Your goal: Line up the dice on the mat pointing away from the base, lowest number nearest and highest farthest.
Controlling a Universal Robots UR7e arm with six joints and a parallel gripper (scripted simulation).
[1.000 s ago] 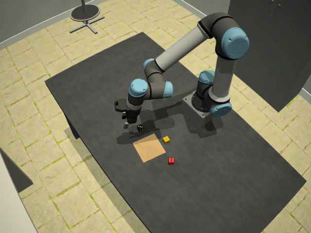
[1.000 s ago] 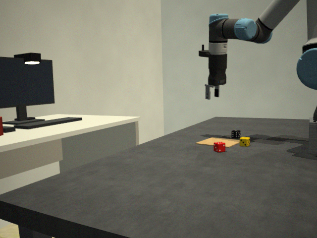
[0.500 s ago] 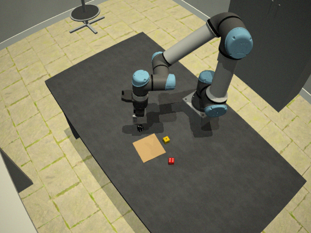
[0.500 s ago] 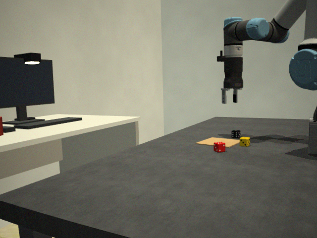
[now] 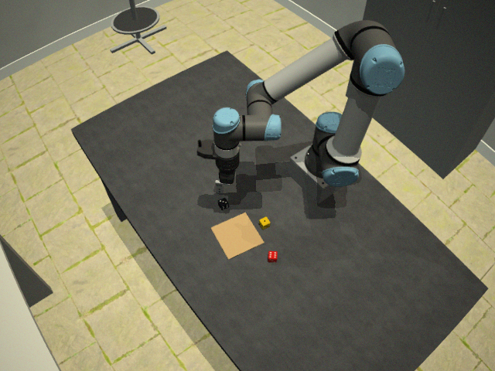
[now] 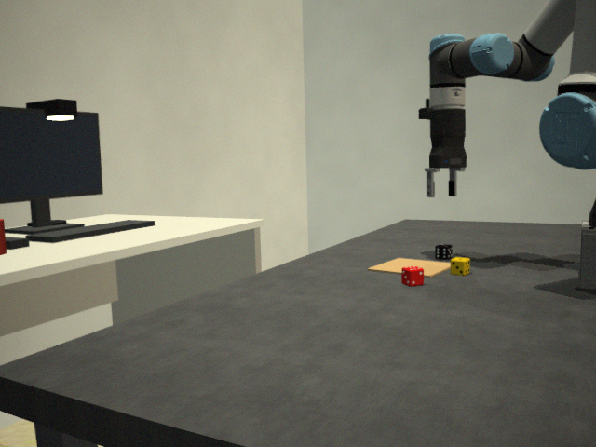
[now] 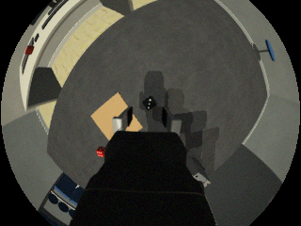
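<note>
Right now the black die is 14 cm below my hand. Also, from my hand: tan mat: 2 cm ahead, 13 cm to the left, 16 cm below; then yellow die: 8 cm behind, 15 cm to the left, 14 cm below; then red die: 3 cm behind, 27 cm to the left, 14 cm below.
</note>
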